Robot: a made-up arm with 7 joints. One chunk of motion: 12 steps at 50 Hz.
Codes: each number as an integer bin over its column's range. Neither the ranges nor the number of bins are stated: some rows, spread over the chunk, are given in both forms.
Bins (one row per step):
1: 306 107 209 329 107 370 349
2: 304 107 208 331 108 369 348
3: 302 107 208 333 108 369 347
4: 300 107 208 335 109 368 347
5: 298 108 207 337 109 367 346
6: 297 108 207 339 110 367 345
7: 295 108 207 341 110 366 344
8: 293 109 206 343 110 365 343
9: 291 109 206 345 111 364 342
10: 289 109 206 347 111 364 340
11: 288 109 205 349 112 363 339
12: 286 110 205 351 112 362 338
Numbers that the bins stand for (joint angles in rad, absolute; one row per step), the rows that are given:
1: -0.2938 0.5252 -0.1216 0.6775 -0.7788 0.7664 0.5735
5: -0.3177 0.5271 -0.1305 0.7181 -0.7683 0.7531 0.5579
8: -0.3327 0.5290 -0.1349 0.7485 -0.7631 0.7443 0.5422
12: -0.3537 0.5310 -0.1393 0.7890 -0.7526 0.7310 0.5161
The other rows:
2: -0.2998 0.5252 -0.1260 0.6877 -0.7736 0.7620 0.5683
3: -0.3058 0.5252 -0.1260 0.6978 -0.7736 0.7620 0.5631
4: -0.3118 0.5252 -0.1260 0.7079 -0.7683 0.7576 0.5631
6: -0.3207 0.5271 -0.1305 0.7282 -0.7631 0.7531 0.5526
7: -0.3267 0.5271 -0.1305 0.7384 -0.7631 0.7487 0.5474
9: -0.3387 0.5290 -0.1349 0.7586 -0.7578 0.7399 0.5370
10: -0.3447 0.5290 -0.1349 0.7688 -0.7578 0.7399 0.5265
11: -0.3477 0.5290 -0.1393 0.7789 -0.7526 0.7354 0.5213

